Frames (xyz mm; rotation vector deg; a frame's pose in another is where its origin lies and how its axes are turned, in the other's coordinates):
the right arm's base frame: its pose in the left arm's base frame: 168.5 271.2 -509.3 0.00 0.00 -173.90
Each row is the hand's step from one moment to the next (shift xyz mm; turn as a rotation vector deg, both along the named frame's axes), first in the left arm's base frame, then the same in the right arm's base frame.
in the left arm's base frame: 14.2 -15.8 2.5 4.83 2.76 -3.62
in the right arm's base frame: -12.4 17.2 2.5 -5.10 -2.23 -3.62
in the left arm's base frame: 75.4 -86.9 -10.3 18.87 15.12 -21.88
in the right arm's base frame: -65.7 94.4 -10.3 -20.37 -13.03 -21.88
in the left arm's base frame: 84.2 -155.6 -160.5 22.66 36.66 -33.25
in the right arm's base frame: -67.2 163.7 -160.5 -26.43 -34.04 -33.25
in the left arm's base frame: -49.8 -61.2 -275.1 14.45 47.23 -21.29
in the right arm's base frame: 56.0 55.6 -275.1 -19.39 -45.43 -21.29
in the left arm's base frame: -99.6 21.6 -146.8 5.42 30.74 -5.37
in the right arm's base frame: 96.7 -32.1 -146.8 -8.66 -29.99 -5.37
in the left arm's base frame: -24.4 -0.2 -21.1 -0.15 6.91 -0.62
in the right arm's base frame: 24.3 -2.4 -21.1 -0.59 -6.89 -0.62
